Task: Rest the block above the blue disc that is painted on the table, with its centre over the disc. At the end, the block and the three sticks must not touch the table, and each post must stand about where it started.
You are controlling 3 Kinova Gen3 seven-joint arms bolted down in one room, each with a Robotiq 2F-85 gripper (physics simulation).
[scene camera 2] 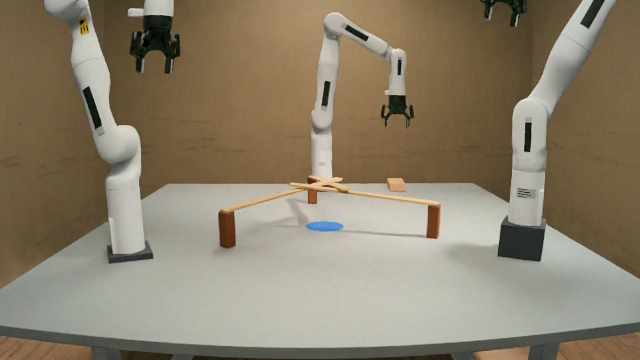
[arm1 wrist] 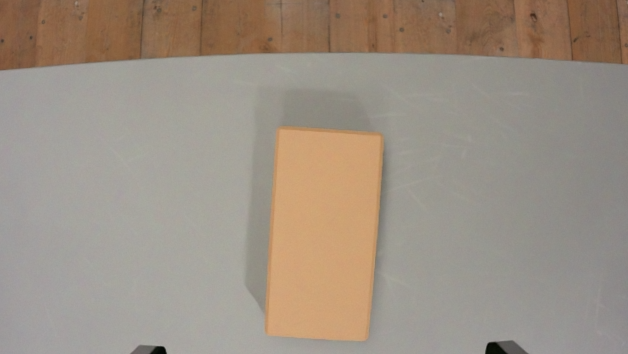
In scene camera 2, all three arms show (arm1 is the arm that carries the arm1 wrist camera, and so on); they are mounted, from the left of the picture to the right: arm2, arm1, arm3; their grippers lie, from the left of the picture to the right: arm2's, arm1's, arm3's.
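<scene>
The light orange block (arm1 wrist: 324,234) (scene camera 2: 396,184) lies flat on the table at the back right of the scene view. Three sticks cross above the blue disc (scene camera 2: 324,226): the left stick (scene camera 2: 262,199), the right stick (scene camera 2: 392,197) and the rear stick (scene camera 2: 332,184). Their outer ends rest on the left post (scene camera 2: 227,229), right post (scene camera 2: 433,221) and rear post (scene camera 2: 312,195), all upright. Arm1's gripper (arm1 wrist: 327,348) (scene camera 2: 397,125) is open, high above the block. Arm2's gripper (scene camera 2: 155,71) is open, high at the left. Arm3's gripper (scene camera 2: 501,22) is open, high at the right.
The grey table (arm1 wrist: 125,210) (scene camera 2: 320,300) carries the three arm mounts: arm2's base (scene camera 2: 130,257) at the left, arm1's column (scene camera 2: 321,150) behind the rear post, and arm3's dark base (scene camera 2: 521,242) at the right. Plank floor (arm1 wrist: 300,25) shows beyond the table edge.
</scene>
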